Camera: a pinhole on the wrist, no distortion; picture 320 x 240 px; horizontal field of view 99.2 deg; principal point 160.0 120.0 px. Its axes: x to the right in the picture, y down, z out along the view. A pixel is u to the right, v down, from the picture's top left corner.
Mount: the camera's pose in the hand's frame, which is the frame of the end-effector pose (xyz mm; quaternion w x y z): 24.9 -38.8 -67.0 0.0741 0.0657 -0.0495 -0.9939
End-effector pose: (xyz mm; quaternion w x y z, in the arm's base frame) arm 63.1 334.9 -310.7 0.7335 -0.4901 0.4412 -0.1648
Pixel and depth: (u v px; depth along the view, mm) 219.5 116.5 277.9
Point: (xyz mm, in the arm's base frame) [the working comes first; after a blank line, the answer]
In the camera's frame: 121.4 -7.1 277.9

148.5 522.7 -198.6
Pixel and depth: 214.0 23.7 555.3
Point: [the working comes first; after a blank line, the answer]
In the camera's frame: 220.2 -392.7 555.3

146.8 957.3 -414.1
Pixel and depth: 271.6 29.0 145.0
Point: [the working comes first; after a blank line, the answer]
In the camera's frame: 118.8 -96.9 145.0

24.8 472.3 -287.4
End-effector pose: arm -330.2 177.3 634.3 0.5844 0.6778 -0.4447 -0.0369
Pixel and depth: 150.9 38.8 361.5
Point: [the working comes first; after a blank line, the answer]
In the camera's frame: -24.2 -215.6 361.5

-619.7 9.7 707.3
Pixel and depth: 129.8 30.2 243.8
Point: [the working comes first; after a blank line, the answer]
In the camera's frame: -54.1 -160.8 243.8

-493.5 51.4 716.5
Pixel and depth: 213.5 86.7 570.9
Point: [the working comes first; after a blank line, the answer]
In the camera's frame: 224.3 -139.6 570.9

-829.3 31.5 448.6
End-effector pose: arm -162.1 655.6 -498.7 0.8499 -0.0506 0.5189 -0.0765
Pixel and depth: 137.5 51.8 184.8
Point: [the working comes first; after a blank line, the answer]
In the camera's frame: -30.5 -92.6 184.8

-52.0 725.5 -475.3
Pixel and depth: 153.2 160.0 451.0
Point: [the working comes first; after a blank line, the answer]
In the camera's frame: -22.5 132.5 451.0

181.2 534.0 -300.6
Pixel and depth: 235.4 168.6 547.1
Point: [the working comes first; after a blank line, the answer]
In the camera's frame: 302.9 195.3 547.1

82.3 491.9 27.3
